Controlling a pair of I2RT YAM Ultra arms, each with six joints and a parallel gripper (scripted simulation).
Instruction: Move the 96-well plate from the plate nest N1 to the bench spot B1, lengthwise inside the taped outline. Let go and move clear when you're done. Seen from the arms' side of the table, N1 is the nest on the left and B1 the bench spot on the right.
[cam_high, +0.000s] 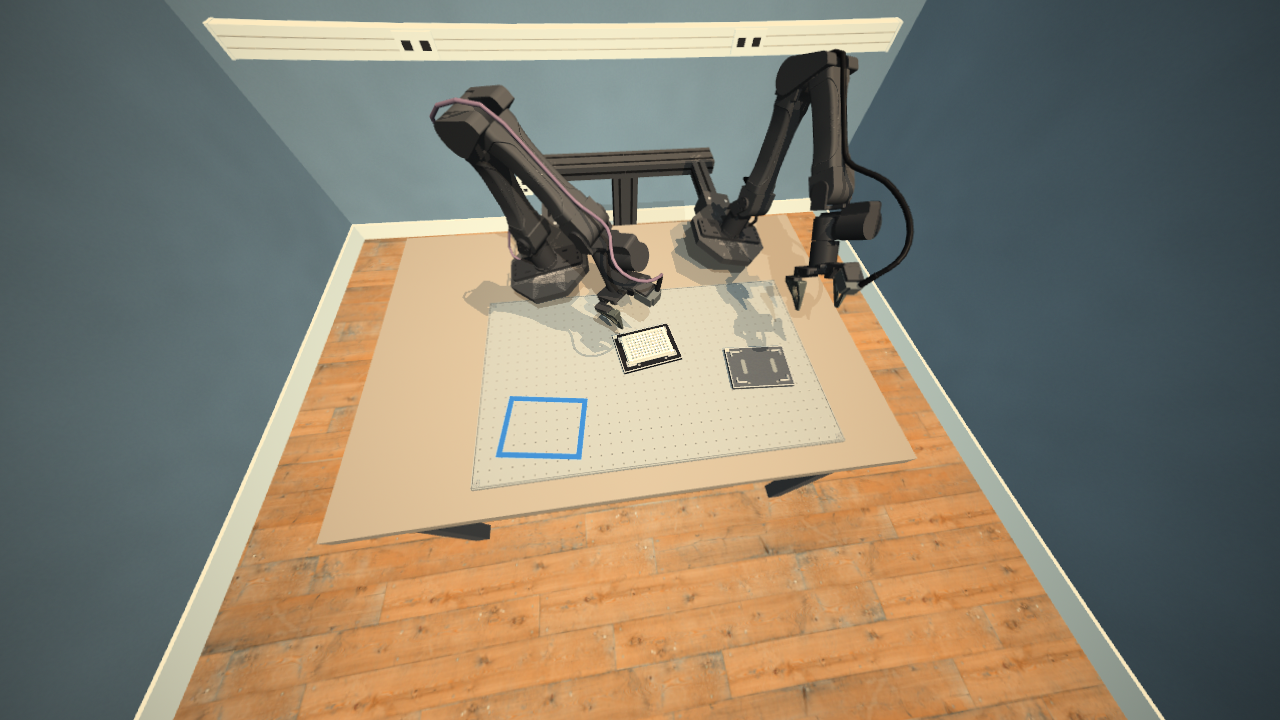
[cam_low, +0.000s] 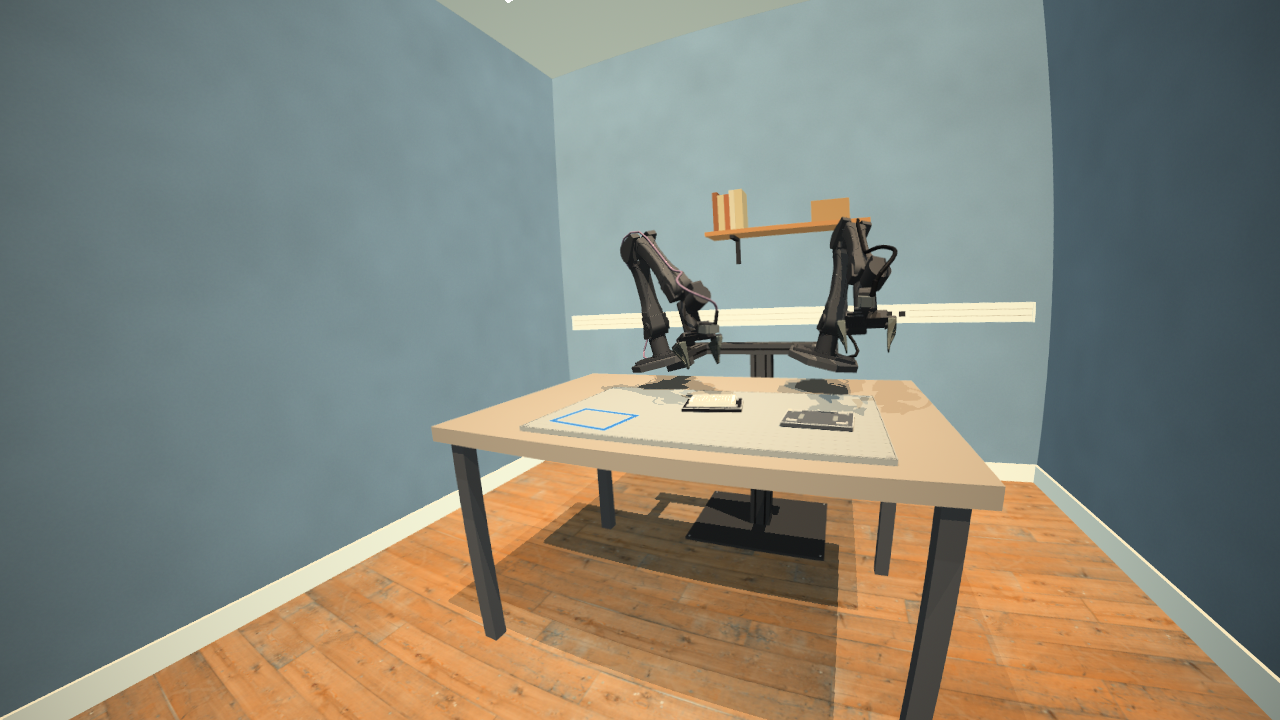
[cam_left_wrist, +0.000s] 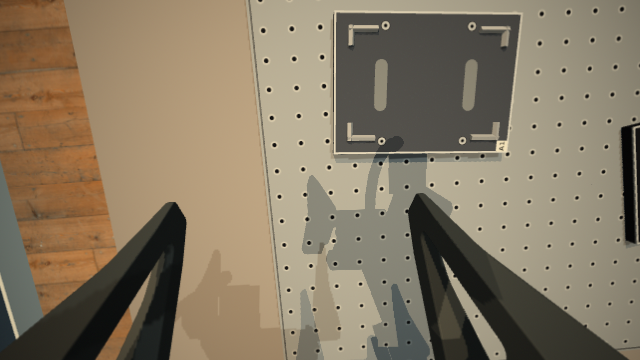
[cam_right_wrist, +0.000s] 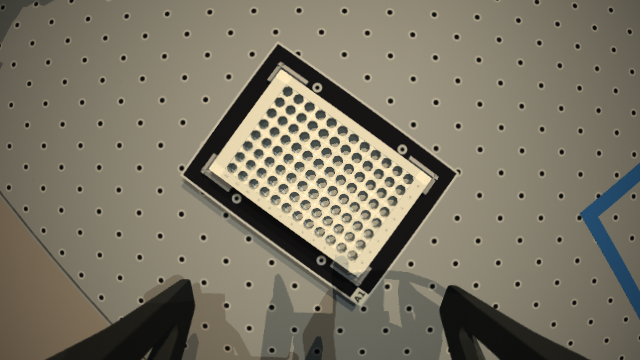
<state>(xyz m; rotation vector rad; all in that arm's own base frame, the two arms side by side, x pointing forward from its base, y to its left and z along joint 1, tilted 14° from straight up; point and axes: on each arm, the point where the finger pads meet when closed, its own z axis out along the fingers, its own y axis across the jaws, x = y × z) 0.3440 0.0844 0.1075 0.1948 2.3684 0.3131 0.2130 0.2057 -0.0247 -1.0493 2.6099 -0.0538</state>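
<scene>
My right hand is 4 cm short of the 96-well plate, 3 cm to the right of it and 10 cm above it. Also, from my right hand: black plate nest (4 cm ahead, 3 cm to the left, 11 cm below).
</scene>
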